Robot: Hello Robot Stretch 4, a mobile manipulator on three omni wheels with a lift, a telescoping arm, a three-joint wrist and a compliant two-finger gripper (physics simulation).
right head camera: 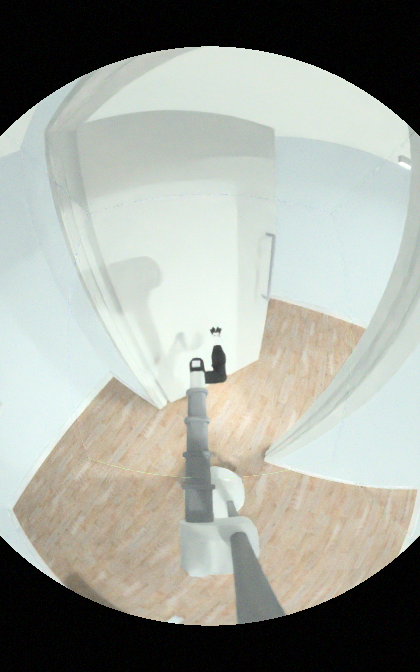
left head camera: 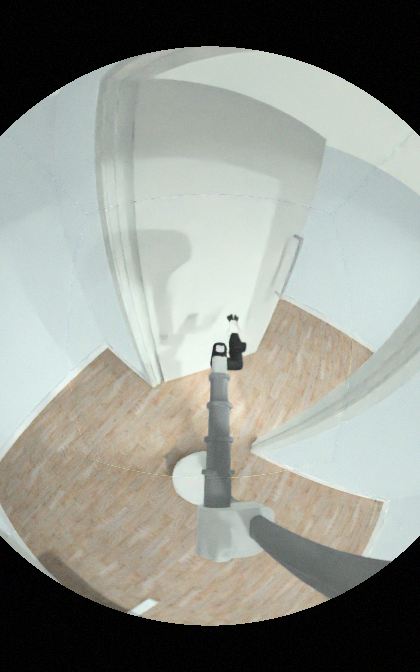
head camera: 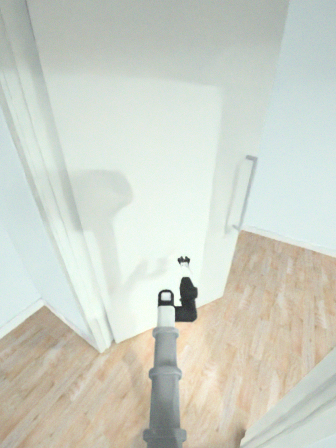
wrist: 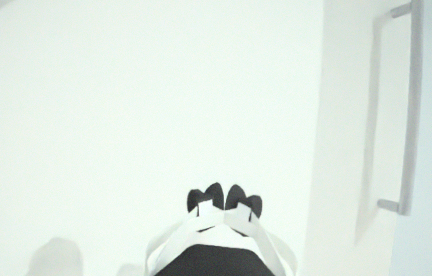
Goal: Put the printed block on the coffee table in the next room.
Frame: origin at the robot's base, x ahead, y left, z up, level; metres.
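Seen in the pictures: gripper, fingertip midpoint: (head camera: 183, 256) (wrist: 224, 199).
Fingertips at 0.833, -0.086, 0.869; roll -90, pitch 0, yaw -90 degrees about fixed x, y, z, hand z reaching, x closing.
A point is followed by its place in that frame, as x, y, z.
My gripper (head camera: 184, 259) @(0.833, -0.086, 0.869) (left head camera: 232, 317) (right head camera: 215, 330) (wrist: 224, 199) @(0.833, -0.086, 0.869) is shut and empty, its dark fingertips close together. It is in front of a white door (head camera: 150, 150) @(0.977, 0.072, 1.353) (left head camera: 215, 210) (right head camera: 200, 220) (wrist: 165, 100) @(1.002, 0.019, 0.975), left of the door's handle. The door stands partly open. Its grey bar handle (head camera: 247, 192) @(1.169, -0.484, 1.079) (left head camera: 292, 265) (right head camera: 272, 265) (wrist: 412, 115) @(1.168, -0.483, 1.014) is near the free edge, on the right. The printed block and the coffee table do not show in these views.
A white door frame (head camera: 55, 215) @(0.785, 0.463, 1.134) (left head camera: 122, 240) (right head camera: 80, 265) stands at the door's left. Another frame post (head camera: 300, 405) @(0.266, -0.414, 0.767) (left head camera: 340, 400) (right head camera: 350, 390) is at the right. Wooden floor (head camera: 280, 290) @(1.331, -1.136, -0.028) (left head camera: 320, 345) (right head camera: 315, 345) shows through the gap beyond the door's free edge. Pale blue walls surround the robot.
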